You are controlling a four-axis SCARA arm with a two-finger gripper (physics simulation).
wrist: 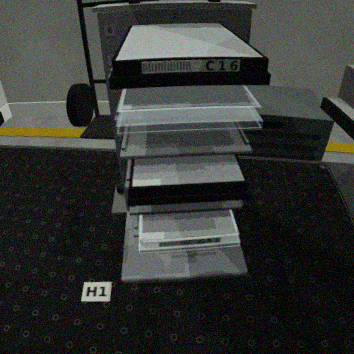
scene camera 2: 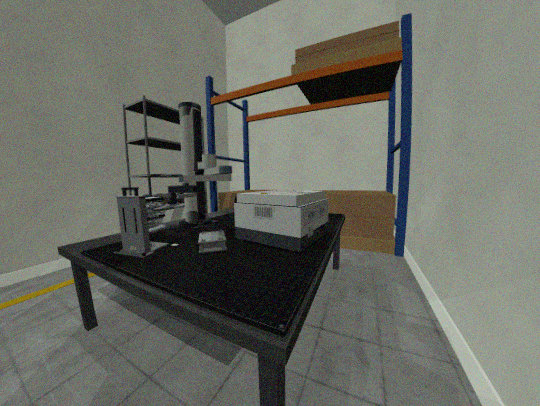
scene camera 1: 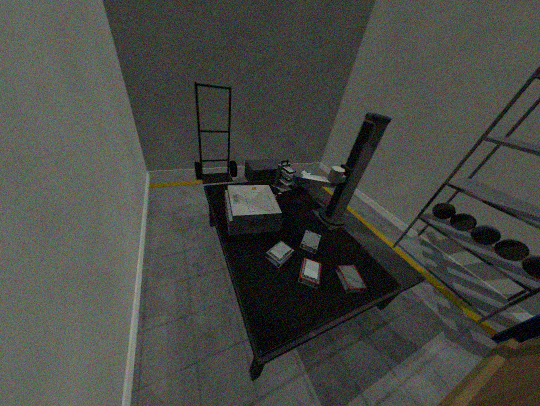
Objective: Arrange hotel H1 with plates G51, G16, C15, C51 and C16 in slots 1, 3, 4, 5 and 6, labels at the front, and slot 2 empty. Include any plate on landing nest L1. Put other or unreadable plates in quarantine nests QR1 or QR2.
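Places are measured from the arm's base along level axes (x down, y ahead, z right), in metres.
Pixels of known places: gripper, fingertip midpoint: (wrist: 161, 84) (scene camera 2: 164, 196); arm's base at its link origin: (scene camera 2: 196, 222) (scene camera 1: 332, 217).
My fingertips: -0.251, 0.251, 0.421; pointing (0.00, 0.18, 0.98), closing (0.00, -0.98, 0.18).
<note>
Ahead of a thing's pixels: the offset from my fingertips to its top centre, as dx, dy, dz. "pt": to the spot under its first point. Level surfaces: height alone.
Hotel H1 (scene camera 1: 286, 172) (scene camera 2: 131, 225) (wrist: 142, 267) stands at the table's far end in scene camera 1, its open front facing the wrist camera. A black-skirted plate labelled C16 {-0.001, +0.002, +0.098} (wrist: 190, 42) lies at the top, label forward. A clear plate {+0.027, +0.002, +0.098} (wrist: 190, 117) lies below it. A bare-looking shelf {+0.069, +0.004, +0.108} (wrist: 187, 142) follows, then a black-skirted plate {+0.083, +0.002, +0.098} (wrist: 187, 190), label unreadable. A clear plate {+0.139, +0.002, +0.098} (wrist: 187, 227) lies lowest, its front label too blurred to read. My gripper (scene camera 1: 301, 175) (scene camera 2: 172, 191) is open and empty at the hotel's front; its fingers look tiny in the scene views.
A boxy instrument {-0.009, +0.538, -0.316} (scene camera 1: 254, 220) (scene camera 2: 280, 215) stands on the black table {dx +0.238} (scene camera 1: 235, 250) (scene camera 2: 240, 285). Two red-rimmed nests {+0.174, +0.331, -0.876} (scene camera 1: 311, 271) {pt +0.188, +0.112, -1.009} (scene camera 1: 351, 278) and two pale stacks {+0.174, +0.456, -0.683} (scene camera 1: 280, 253) {pt +0.188, +0.187, -0.670} (scene camera 1: 311, 241) lie nearer scene camera 1, labels unreadable. A low pale block {+0.182, +0.276, -0.042} (scene camera 2: 212, 240) lies beside the instrument.
</note>
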